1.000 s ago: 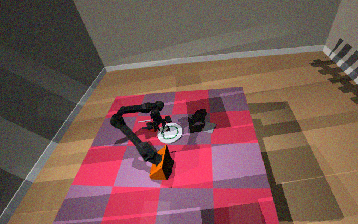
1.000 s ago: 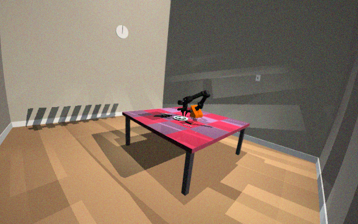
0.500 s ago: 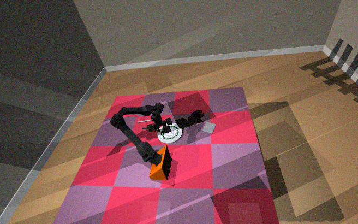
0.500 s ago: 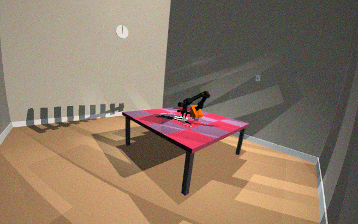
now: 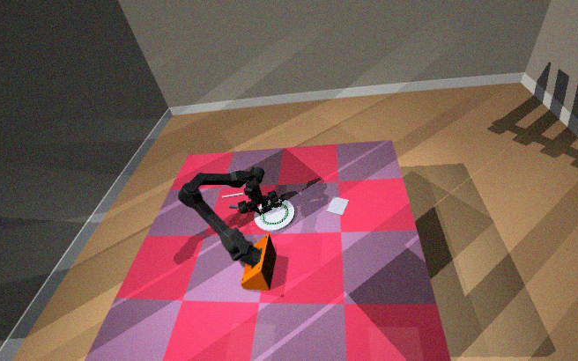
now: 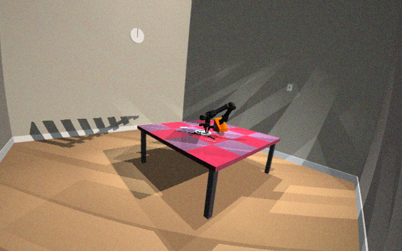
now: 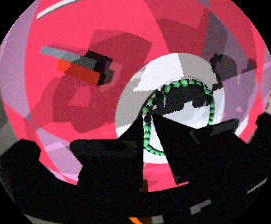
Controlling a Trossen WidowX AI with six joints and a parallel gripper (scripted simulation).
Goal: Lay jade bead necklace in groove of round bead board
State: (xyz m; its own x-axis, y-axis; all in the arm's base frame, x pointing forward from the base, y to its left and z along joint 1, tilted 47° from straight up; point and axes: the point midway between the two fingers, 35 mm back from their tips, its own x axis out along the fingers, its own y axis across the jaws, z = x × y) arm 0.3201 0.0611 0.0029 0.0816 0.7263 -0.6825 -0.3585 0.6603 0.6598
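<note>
The round white bead board is 60 mm to the right of my gripper tip and 10 mm below it. Also, from my gripper tip: red-handled tool: 50 mm ahead, 120 mm to the left, 10 mm below; then flat grey pad: 30 mm ahead, 370 mm to the right, 10 mm below; then thin white rod: 150 mm ahead, 190 mm to the left, 10 mm below.
</note>
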